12 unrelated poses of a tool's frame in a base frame.
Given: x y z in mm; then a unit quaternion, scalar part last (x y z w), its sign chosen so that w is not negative.
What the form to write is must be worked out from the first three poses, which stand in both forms.
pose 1, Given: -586 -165 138 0.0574 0.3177 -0.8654 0.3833
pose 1, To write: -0.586 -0.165 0.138 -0.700 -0.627 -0.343 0.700 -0.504 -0.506
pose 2, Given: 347 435 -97 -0.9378 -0.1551 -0.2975 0.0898
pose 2, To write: 0.347 0.435 -0.097 0.775 0.237 0.586 0.344 -0.936 -0.076
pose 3, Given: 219 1 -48 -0.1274 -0.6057 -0.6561 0.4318
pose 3, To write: 0.219 0.001 -0.048 -0.595 -0.412 0.690 0.721 0.107 0.685
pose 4, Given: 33 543 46 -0.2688 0.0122 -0.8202 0.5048
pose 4, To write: 0.033 0.543 0.046 -0.346 -0.835 0.429 0.822 -0.490 -0.291
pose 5, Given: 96 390 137 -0.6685 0.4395 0.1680 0.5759
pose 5, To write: 0.096 0.390 0.137 0.557 -0.394 -0.731 -0.781 0.050 -0.622
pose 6, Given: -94 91 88 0.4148 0.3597 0.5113 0.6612
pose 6, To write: -0.094 0.091 0.088 0.218 0.974 -0.051 -0.378 0.133 0.916
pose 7, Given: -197 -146 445 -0.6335 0.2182 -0.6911 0.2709
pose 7, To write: -0.197 -0.146 0.445 -0.051 -0.651 0.757 0.098 -0.758 -0.645
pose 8, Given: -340 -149 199 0.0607 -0.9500 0.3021 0.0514
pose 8, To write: -0.340 -0.149 0.199 -0.987 -0.084 0.134 -0.146 0.810 -0.568
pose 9, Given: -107 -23 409 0.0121 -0.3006 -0.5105 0.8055
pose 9, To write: -0.107 -0.023 0.409 0.298 -0.830 0.472 0.815 0.478 0.326
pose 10, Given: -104 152 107 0.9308 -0.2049 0.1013 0.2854
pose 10, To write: -0.104 0.152 0.107 0.896 -0.324 0.306 -0.439 -0.753 0.490
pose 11, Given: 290 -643 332 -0.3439 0.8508 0.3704 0.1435
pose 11, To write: 0.290 -0.643 0.332 -0.722 -0.479 -0.499 -0.692 0.489 0.532
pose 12, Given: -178 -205 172 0.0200 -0.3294 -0.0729 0.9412
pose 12, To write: -0.178 -0.205 0.172 0.772 -0.150 0.617 0.124 0.989 0.086
